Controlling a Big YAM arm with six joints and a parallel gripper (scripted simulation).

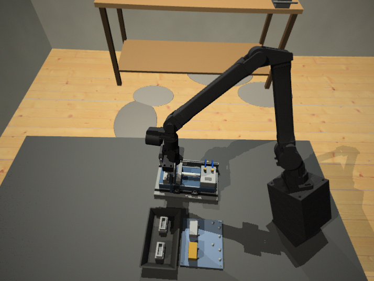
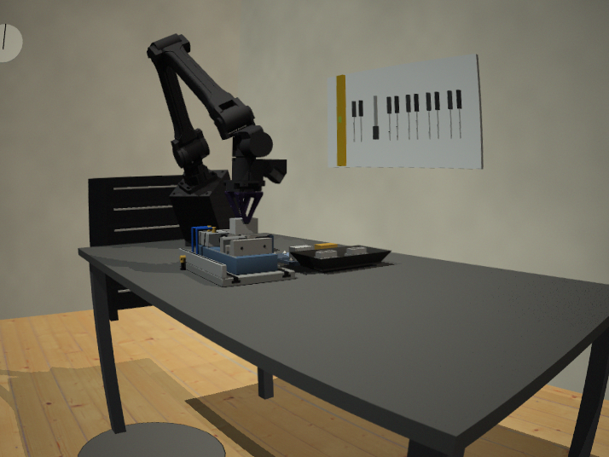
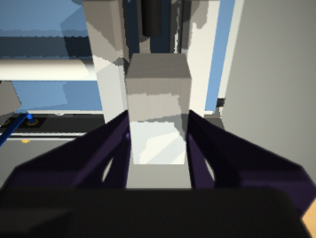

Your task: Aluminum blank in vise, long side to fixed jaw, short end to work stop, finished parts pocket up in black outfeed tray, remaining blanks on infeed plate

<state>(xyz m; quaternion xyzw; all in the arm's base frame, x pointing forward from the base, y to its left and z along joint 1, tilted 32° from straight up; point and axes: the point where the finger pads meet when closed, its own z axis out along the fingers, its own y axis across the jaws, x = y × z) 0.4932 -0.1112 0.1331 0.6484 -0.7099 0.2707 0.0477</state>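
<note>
Now: hand 20 mm above the gray aluminum blank. Round my hand: moving jaw (60 mm below, 30 mm behind, 10 mm to the left); fixed jaw (60 mm below, 30 mm ahead); work stop rod (50 mm to the left, 50 mm below).
</note>
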